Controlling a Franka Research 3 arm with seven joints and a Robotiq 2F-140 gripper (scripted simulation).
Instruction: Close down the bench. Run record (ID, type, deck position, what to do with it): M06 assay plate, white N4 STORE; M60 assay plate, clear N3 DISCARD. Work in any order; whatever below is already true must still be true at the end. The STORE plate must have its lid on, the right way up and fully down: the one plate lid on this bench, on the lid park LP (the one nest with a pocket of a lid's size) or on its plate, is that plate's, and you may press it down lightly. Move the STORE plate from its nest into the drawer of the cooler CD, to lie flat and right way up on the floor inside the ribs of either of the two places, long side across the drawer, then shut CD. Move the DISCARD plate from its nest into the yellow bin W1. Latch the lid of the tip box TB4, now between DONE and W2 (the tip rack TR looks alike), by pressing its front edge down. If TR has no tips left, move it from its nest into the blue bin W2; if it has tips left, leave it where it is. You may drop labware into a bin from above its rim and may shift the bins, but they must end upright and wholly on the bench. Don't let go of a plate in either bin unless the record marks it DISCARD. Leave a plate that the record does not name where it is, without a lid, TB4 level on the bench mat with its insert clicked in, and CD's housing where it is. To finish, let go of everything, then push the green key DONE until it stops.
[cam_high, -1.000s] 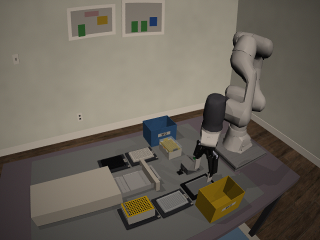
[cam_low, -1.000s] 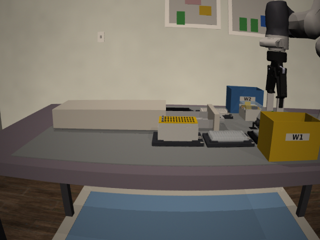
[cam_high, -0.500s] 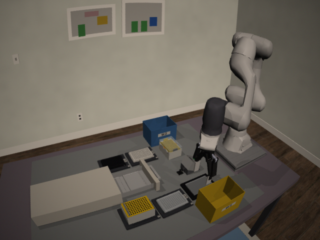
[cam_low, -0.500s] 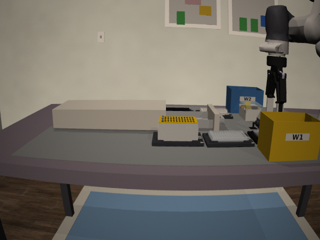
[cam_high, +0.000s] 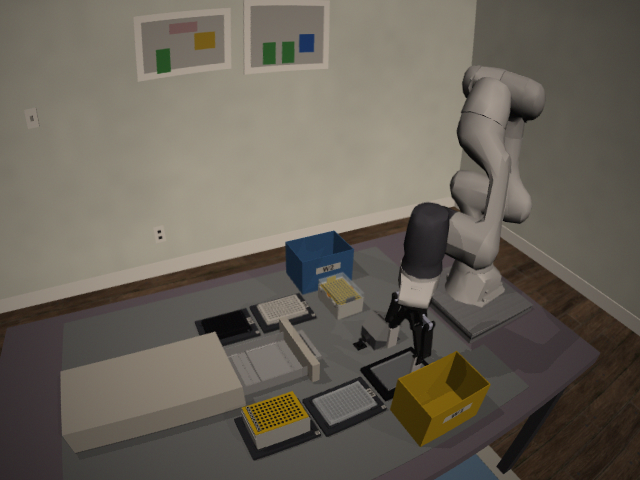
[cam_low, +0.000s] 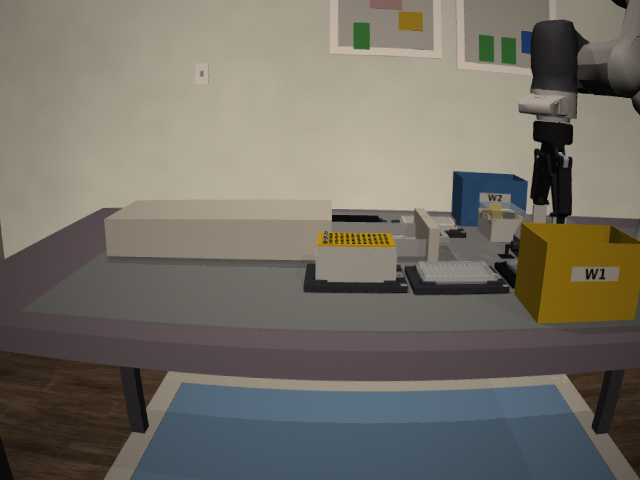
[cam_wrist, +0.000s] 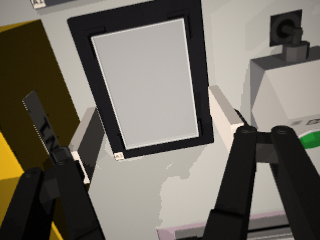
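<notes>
Right now my hand is 80 mm above the black nest. The rest, counted from my hand: green key DONE: 140 mm to the right, 50 mm behind, 20 mm below; then yellow bin W1: 160 mm to the left, 40 mm below, 10 mm behind; then tip box TB4: 320 mm to the right, 40 mm below.
</notes>
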